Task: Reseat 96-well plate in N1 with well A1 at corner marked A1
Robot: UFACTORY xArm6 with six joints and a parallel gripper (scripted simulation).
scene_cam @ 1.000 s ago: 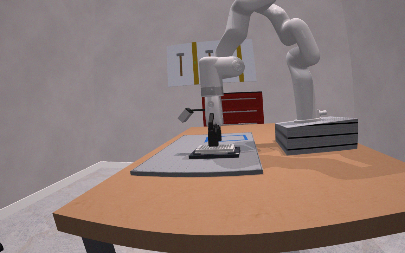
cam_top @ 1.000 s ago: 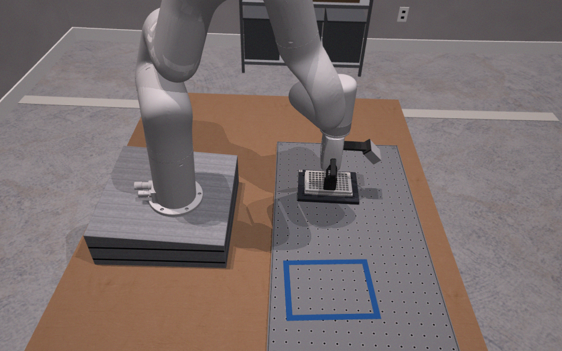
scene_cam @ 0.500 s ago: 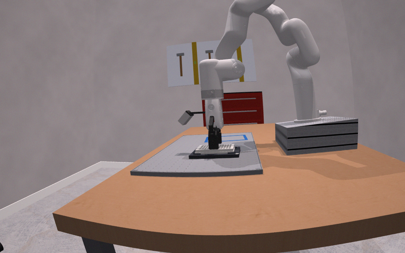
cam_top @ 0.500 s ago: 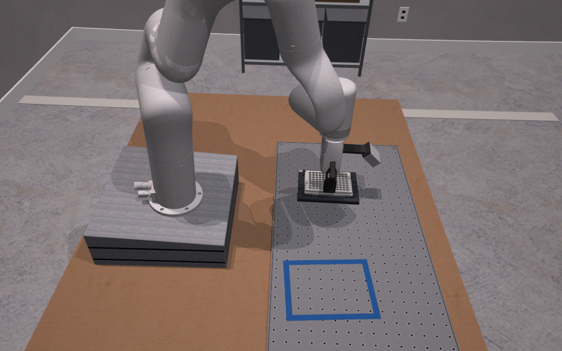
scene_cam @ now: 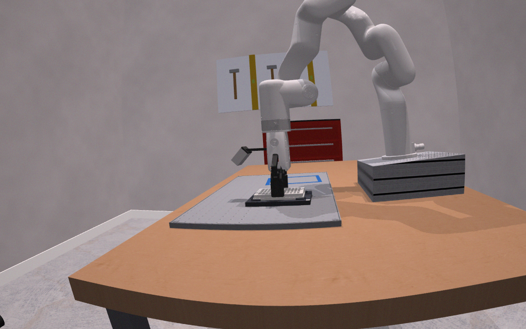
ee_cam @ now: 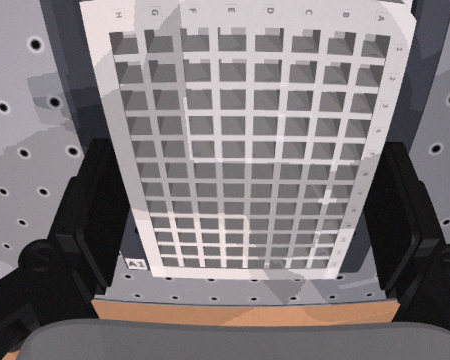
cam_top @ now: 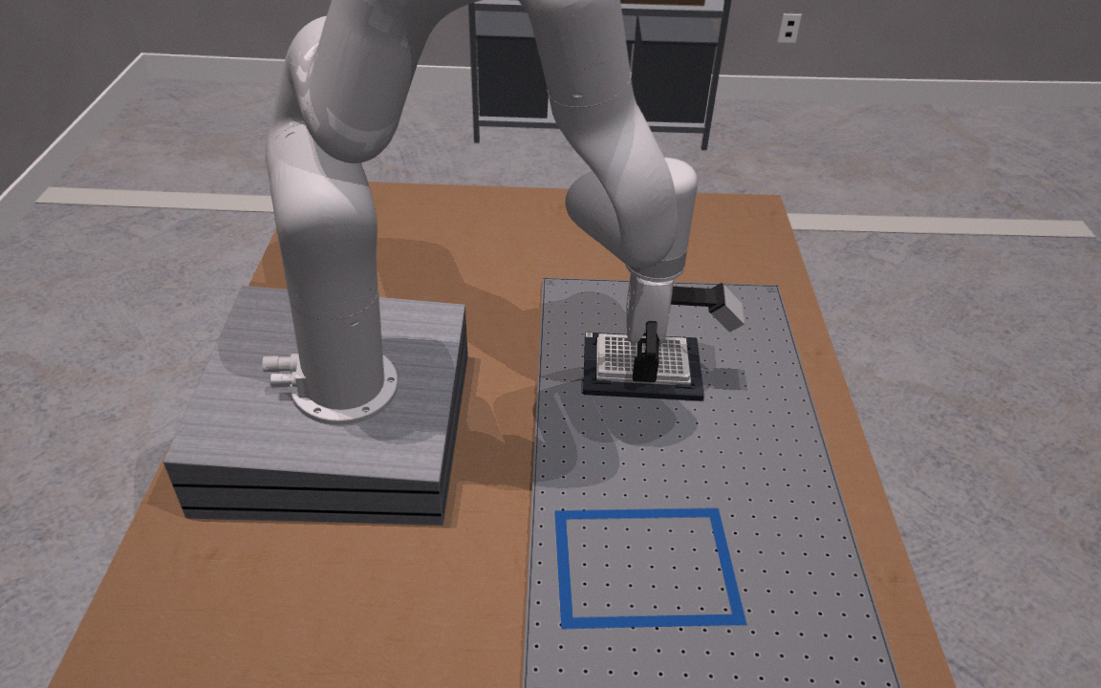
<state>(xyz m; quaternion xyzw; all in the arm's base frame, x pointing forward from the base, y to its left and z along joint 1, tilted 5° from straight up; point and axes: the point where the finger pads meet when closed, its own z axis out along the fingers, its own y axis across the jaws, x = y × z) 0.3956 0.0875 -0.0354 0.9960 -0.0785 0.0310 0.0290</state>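
Right now my hand is 1 cm above the white 96-well plate. Also, from my hand: black plate nest N1: 2 cm below; small A1 label: 7 cm behind, 7 cm to the left, 2 cm below.
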